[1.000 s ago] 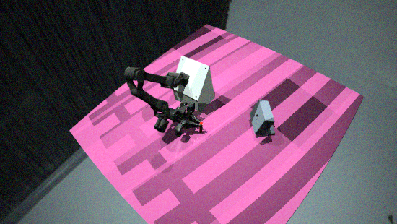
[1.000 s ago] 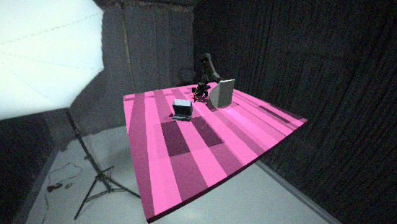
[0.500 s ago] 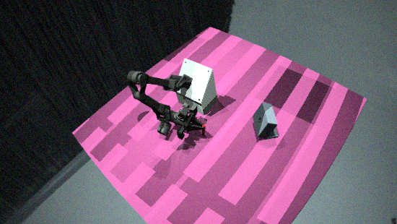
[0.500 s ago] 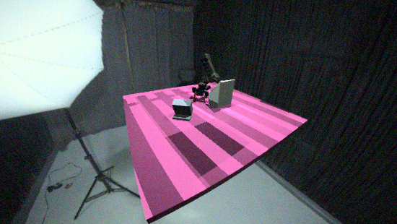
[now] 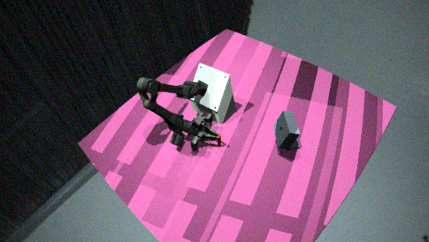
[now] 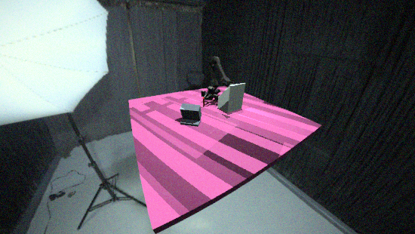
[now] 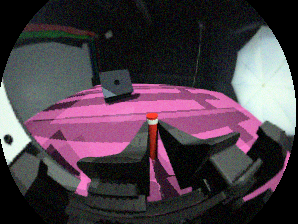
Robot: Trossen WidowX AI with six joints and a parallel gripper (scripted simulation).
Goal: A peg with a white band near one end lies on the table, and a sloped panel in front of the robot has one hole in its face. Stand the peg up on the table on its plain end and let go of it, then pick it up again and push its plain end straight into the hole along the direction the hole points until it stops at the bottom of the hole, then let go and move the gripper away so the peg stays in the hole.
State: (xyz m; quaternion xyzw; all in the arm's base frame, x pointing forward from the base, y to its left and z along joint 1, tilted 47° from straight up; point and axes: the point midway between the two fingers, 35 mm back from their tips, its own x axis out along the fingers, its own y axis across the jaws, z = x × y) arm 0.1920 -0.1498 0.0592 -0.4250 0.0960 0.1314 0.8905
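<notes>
Right now the peg is 10 mm below my gripper tip. Round my gripper tip: grey sloped panel: 230 mm ahead, 200 mm to the left, 10 mm above.
</notes>
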